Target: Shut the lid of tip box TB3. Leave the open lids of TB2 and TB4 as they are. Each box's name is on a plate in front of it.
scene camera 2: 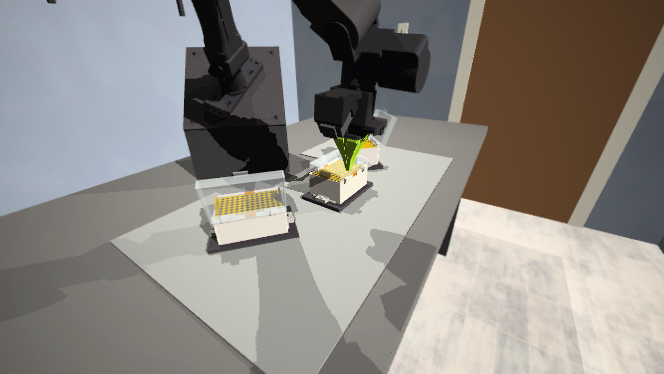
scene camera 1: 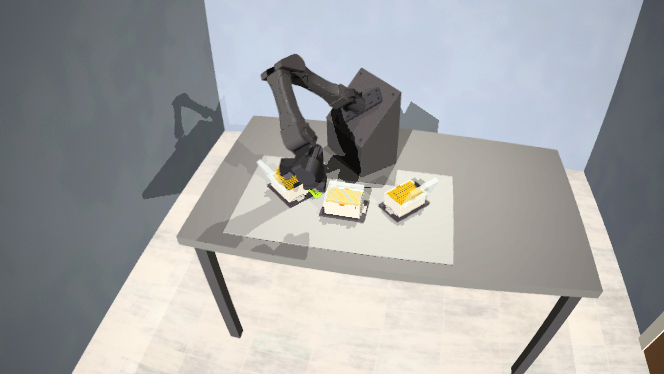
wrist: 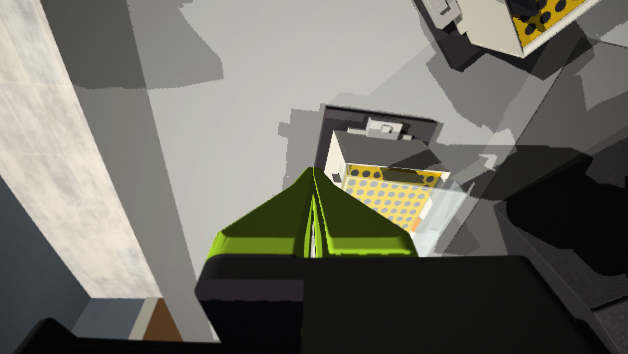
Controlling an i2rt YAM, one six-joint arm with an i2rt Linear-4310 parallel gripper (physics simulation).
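My gripper has its green fingers pressed together, empty. The fingertips are at the middle box, near its table-front side; contact is unclear. The middle box is white with a yellow tip rack. Its clear lid lies over most of the rack; whether it is fully down is unclear. The left box and the right box have raised lids. No name plate is readable.
The boxes stand on a pale mat on the grey table. The arm's dark base block stands behind them. The right box's raised lid sticks up beyond the middle box.
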